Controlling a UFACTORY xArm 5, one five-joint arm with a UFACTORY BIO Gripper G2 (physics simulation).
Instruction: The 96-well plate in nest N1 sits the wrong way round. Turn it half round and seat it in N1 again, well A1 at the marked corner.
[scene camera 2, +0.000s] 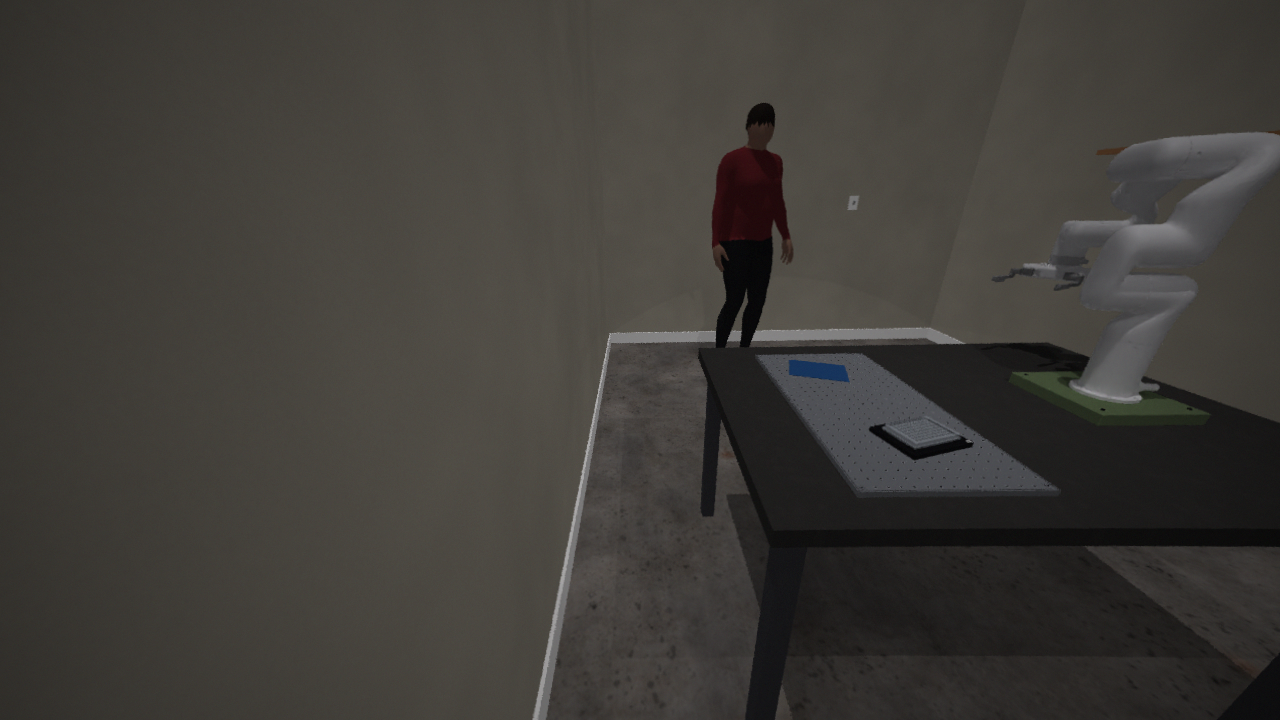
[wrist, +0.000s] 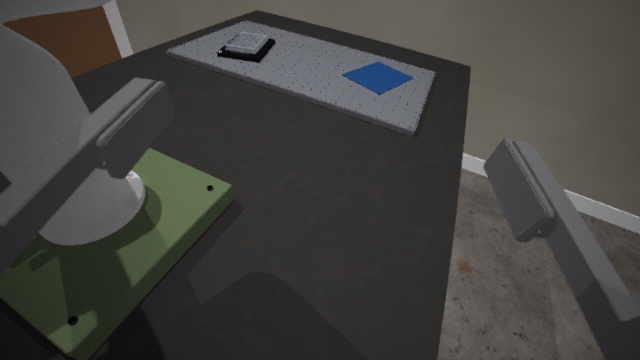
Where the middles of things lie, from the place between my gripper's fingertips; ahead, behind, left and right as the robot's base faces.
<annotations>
Now: hand 560 mm to the right of the 96-well plate (scene camera 2: 920, 432), 500 mm short of it and 230 mm above it. From my hand the other things lie so: blue rectangle (scene camera 2: 796, 368) 620 mm ahead, 250 mm below, 190 mm to the left; black nest (scene camera 2: 934, 450) 560 mm to the left, 500 mm ahead, 240 mm below.
</annotations>
